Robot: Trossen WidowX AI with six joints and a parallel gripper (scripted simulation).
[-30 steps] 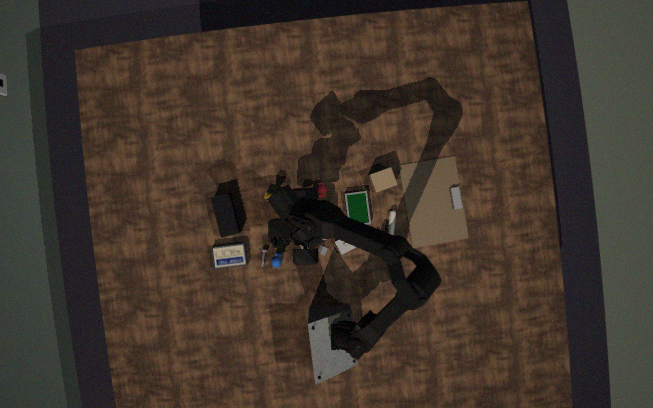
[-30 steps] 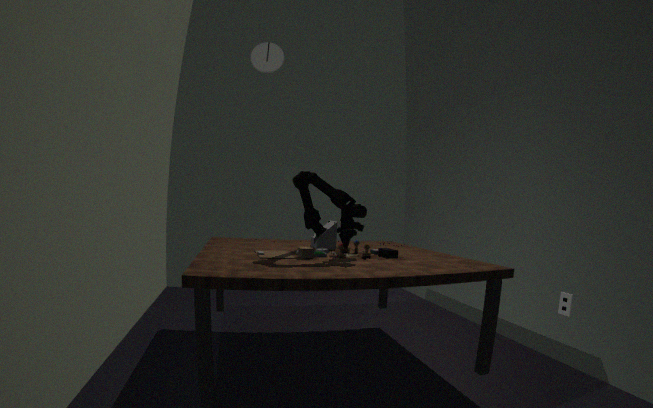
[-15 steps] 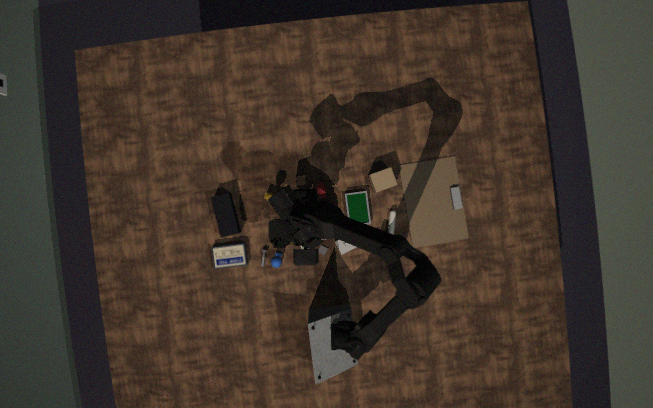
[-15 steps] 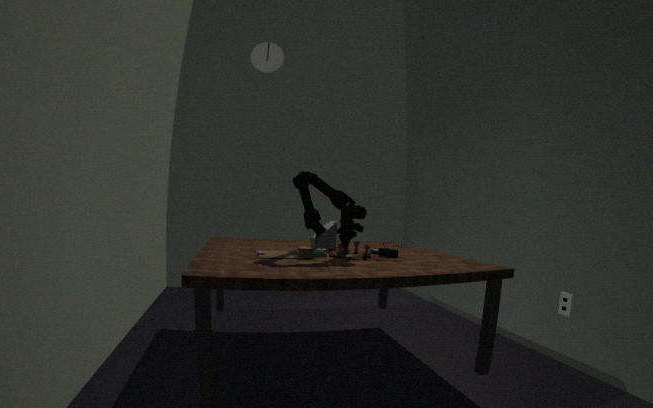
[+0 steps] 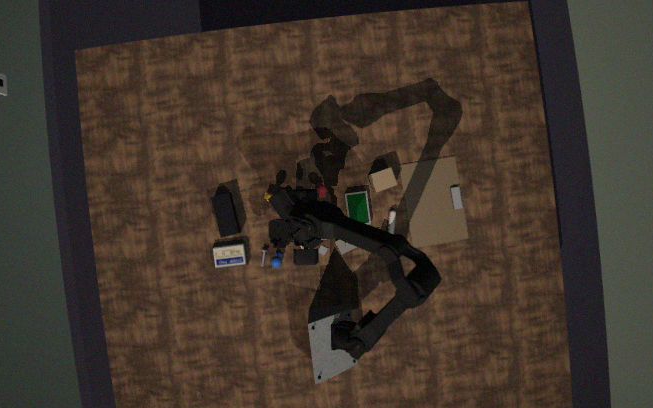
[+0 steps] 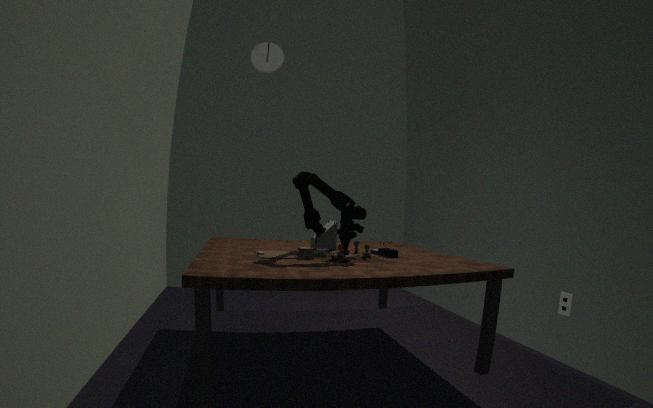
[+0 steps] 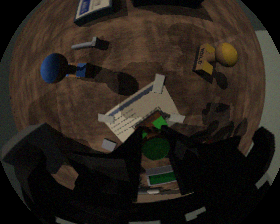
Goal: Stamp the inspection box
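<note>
Now: gripper tip right at the green-knobbed stamp. Round my gripper tip: red stamp: 90 mm ahead, 40 mm to the right; then yellow stamp: 80 mm ahead, 90 mm to the left; then white card: 10 mm behind, 30 mm below.
</note>
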